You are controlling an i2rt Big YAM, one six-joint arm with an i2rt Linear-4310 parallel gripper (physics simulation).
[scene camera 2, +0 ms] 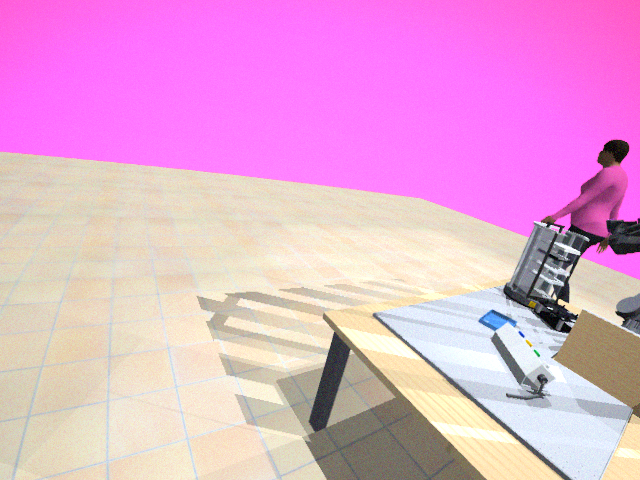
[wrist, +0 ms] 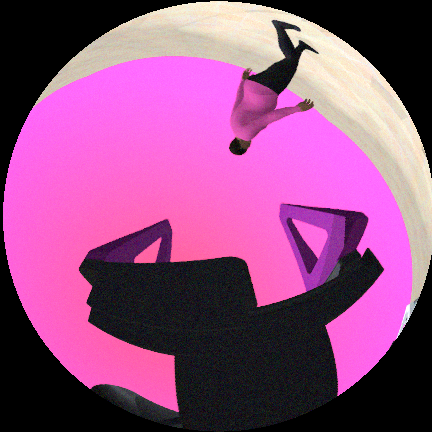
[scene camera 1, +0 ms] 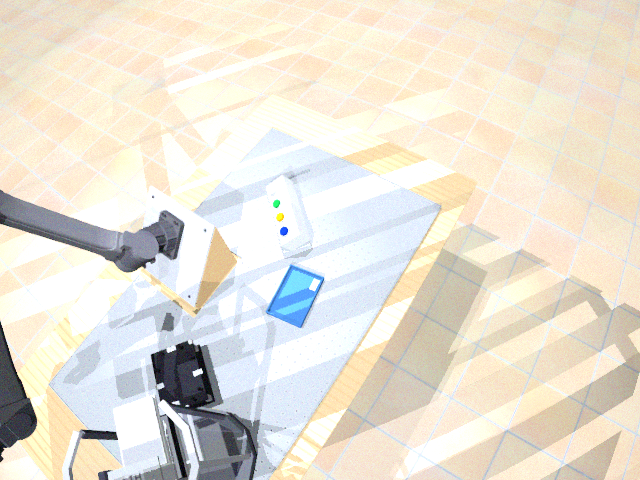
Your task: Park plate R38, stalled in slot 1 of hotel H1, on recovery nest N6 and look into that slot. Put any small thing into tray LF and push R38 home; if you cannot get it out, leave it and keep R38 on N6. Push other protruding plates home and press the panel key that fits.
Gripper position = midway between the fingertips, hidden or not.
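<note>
My gripper [wrist: 225, 217] is open, and it holds nothing. There is a white button box [scene camera 2: 524, 362] in the scene, and I can see a clear slotted rack [scene camera 2: 525, 286] as well.
</note>
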